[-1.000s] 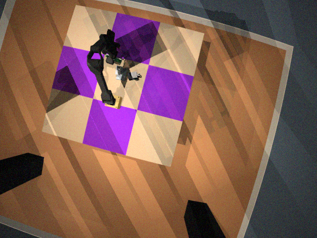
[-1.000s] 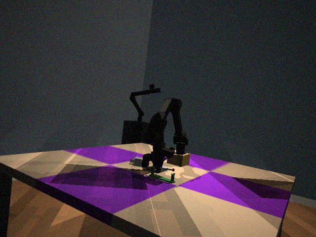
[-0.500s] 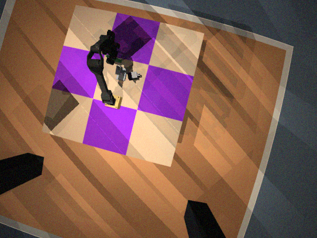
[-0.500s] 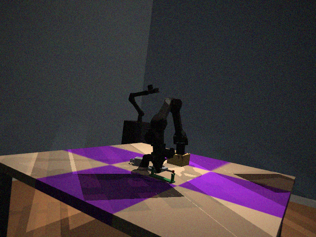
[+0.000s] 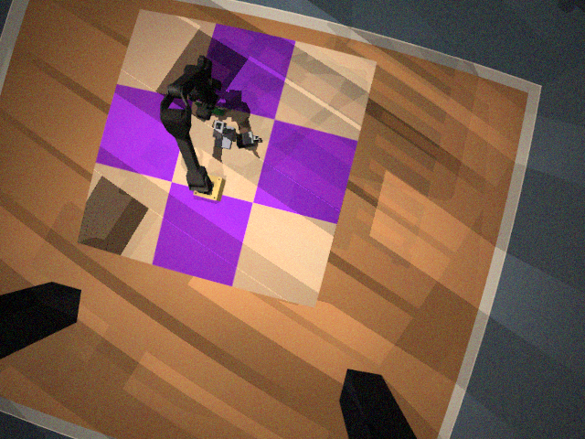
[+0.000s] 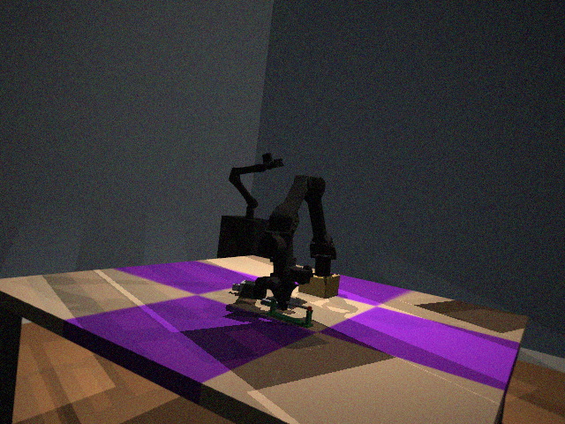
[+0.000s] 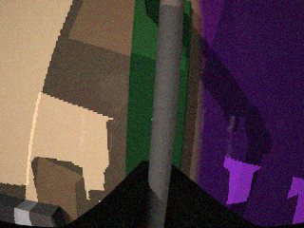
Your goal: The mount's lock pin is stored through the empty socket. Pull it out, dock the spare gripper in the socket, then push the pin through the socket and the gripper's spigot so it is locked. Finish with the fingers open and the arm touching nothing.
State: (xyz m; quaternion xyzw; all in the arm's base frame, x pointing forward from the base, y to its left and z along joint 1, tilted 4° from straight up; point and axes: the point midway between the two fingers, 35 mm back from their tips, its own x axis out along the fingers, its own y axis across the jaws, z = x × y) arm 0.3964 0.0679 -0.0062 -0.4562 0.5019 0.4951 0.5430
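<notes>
Now: gripper tip 20 mm to the right of the green rack. From my gripper tip the other things lie so: spare gripper 210 mm to the right, 120 mm behind; then mount 120 mm behind, 80 mm to the right, 30 mm above.
</notes>
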